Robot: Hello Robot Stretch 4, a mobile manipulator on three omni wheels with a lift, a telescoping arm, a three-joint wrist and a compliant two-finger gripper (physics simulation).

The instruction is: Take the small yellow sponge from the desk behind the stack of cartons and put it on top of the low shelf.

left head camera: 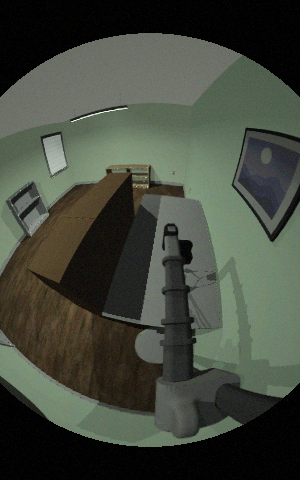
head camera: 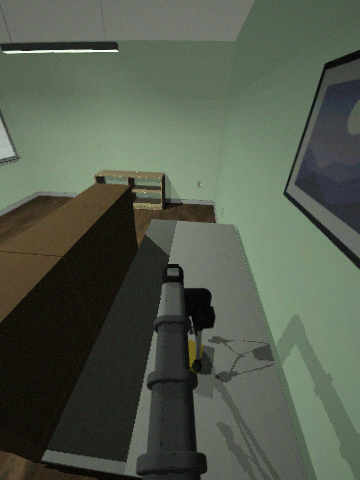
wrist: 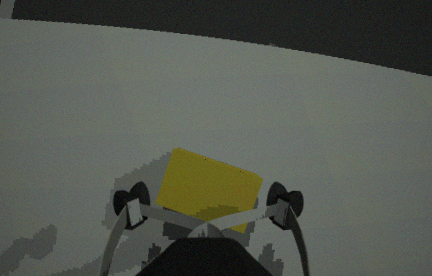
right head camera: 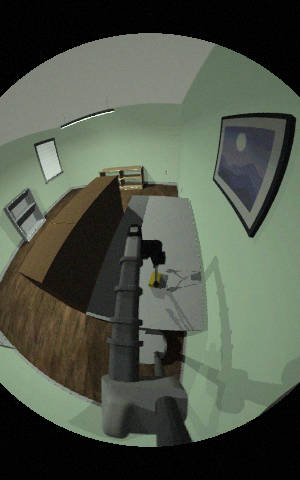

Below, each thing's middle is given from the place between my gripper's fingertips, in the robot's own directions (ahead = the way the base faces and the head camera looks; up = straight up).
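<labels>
My hand is 5 cm above the small yellow sponge (wrist: 195,185), and going by their middles, the sponge is the nearest to my hand of the things named here. The framed picture (head camera: 316,184) is 16 cm ahead of my hand, 38 cm to the right of it and 70 cm above it.
</labels>
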